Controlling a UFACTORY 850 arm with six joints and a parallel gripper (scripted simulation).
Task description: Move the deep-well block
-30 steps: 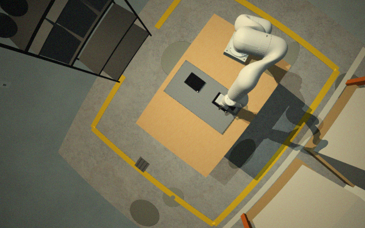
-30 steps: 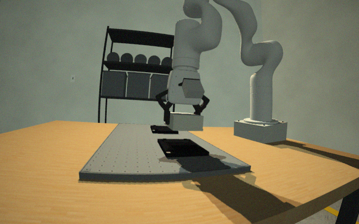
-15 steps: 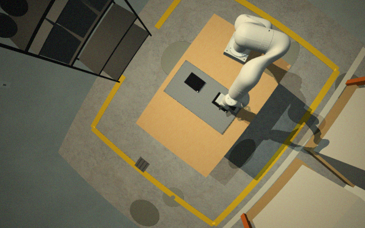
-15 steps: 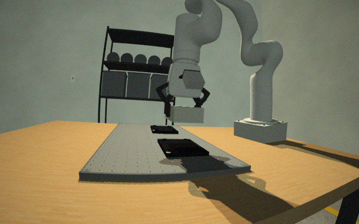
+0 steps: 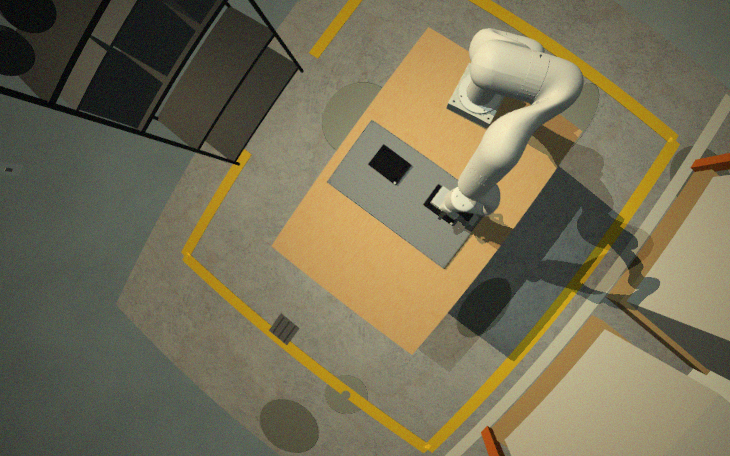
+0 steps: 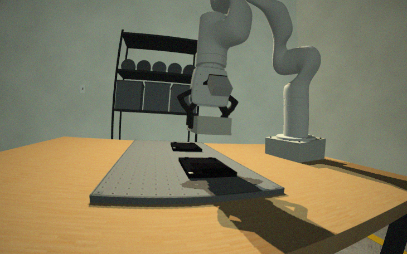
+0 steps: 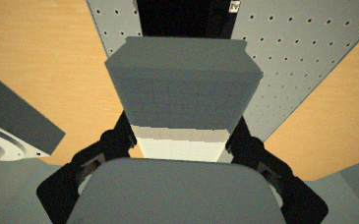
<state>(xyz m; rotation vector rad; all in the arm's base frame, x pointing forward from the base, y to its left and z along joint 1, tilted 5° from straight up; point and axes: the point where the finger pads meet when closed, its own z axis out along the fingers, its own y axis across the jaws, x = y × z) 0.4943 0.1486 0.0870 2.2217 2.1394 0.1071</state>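
My gripper is now 32 cm to the left of the black nest N2, 11 cm above it and 1 cm past it. Also, from my hand: black nest N1 (11 cm below); then 96-well deep-well block (right at my hand).
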